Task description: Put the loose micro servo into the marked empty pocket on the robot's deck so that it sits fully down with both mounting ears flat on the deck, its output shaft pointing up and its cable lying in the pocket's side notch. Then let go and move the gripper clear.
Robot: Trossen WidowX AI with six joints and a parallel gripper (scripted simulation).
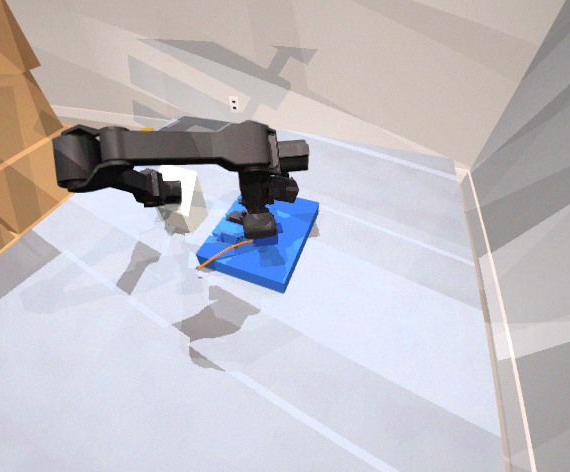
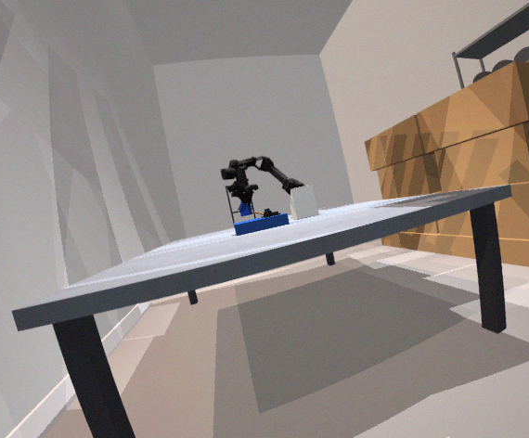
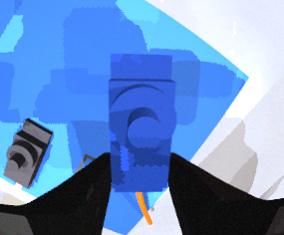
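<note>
Now: the blue deck 3 cm ahead of my gripper tip, 7 cm to the left of it and 10 cm below it.
</note>
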